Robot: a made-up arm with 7 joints.
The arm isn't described. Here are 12 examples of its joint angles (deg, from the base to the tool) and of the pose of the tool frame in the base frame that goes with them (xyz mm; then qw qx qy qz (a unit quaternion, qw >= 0)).
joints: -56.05 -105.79 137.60 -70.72 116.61 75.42 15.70
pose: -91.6 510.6 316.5 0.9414 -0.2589 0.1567 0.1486
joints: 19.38 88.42 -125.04 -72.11 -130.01 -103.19 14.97
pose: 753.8 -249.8 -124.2 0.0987 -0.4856 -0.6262 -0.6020
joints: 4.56 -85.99 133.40 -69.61 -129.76 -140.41 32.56
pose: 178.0 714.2 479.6 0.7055 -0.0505 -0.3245 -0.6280
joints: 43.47 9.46 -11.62 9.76 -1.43 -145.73 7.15
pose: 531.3 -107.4 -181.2 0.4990 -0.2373 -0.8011 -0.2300
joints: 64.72 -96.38 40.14 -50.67 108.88 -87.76 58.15
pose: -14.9 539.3 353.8 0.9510 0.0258 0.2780 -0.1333
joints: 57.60 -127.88 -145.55 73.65 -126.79 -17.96 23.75
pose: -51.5 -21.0 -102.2 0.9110 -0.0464 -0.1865 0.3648
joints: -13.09 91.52 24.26 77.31 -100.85 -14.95 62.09
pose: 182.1 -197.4 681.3 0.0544 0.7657 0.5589 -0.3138
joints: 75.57 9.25 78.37 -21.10 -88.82 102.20 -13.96
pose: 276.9 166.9 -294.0 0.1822 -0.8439 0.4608 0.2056
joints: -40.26 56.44 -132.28 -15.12 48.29 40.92 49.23
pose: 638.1 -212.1 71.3 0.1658 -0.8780 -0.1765 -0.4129
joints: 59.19 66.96 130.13 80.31 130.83 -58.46 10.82
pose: 49.2 364.8 313.4 0.7779 -0.2831 0.5437 0.1382
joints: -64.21 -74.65 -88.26 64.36 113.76 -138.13 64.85
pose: 280.9 100.3 809.1 0.2393 0.6419 -0.2898 -0.6683
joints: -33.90 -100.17 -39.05 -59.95 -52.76 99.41 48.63
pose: 270.8 366.6 -87.9 0.5587 -0.7148 0.3421 0.2445
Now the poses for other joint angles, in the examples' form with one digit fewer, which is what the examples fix.
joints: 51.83 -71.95 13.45 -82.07 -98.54 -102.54 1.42
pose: -4 112 -386 0.431 0.587 -0.464 0.504
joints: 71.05 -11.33 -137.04 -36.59 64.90 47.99 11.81
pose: -108 360 -101 0.621 -0.763 0.014 0.182
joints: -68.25 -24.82 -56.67 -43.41 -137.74 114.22 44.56
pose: 616 312 475 0.907 -0.203 -0.251 -0.269
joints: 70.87 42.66 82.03 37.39 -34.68 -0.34 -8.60
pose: 271 121 53 0.599 -0.507 0.021 0.619
